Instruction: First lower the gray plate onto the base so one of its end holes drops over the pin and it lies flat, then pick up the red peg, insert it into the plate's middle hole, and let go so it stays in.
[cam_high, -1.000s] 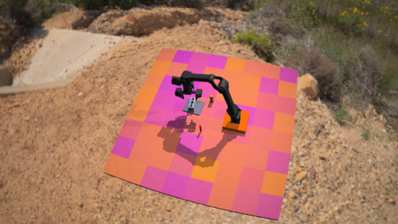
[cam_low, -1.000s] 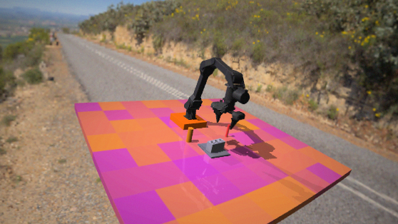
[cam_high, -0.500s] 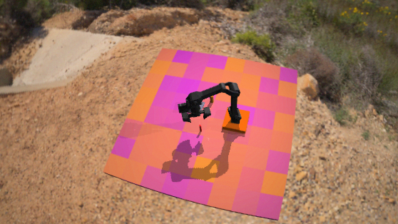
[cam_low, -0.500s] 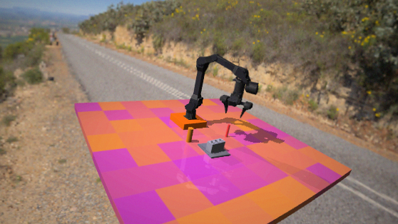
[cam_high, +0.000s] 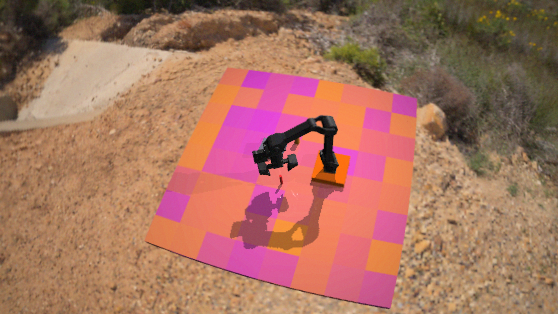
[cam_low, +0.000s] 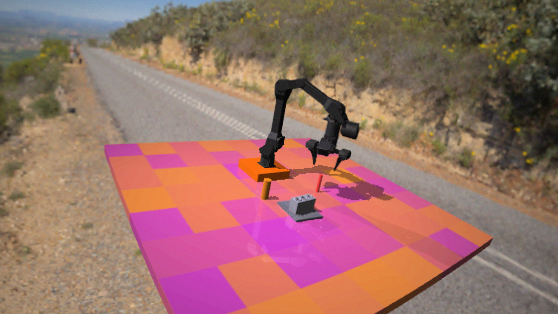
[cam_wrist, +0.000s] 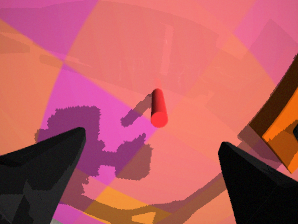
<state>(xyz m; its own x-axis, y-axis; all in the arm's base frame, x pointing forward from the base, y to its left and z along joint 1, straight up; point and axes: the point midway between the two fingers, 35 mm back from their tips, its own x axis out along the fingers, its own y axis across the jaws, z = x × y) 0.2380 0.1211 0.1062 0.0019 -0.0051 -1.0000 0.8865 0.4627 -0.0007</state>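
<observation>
The red peg lies 7 cm below my gripper tip. The rest, counted from my gripper tip: orange post (27 cm to the right, 7 cm below, 2 cm behind); gray plate (19 cm to the right, 11 cm ahead, 7 cm below); gray base (18 cm to the right, 10 cm below, 10 cm ahead).
</observation>
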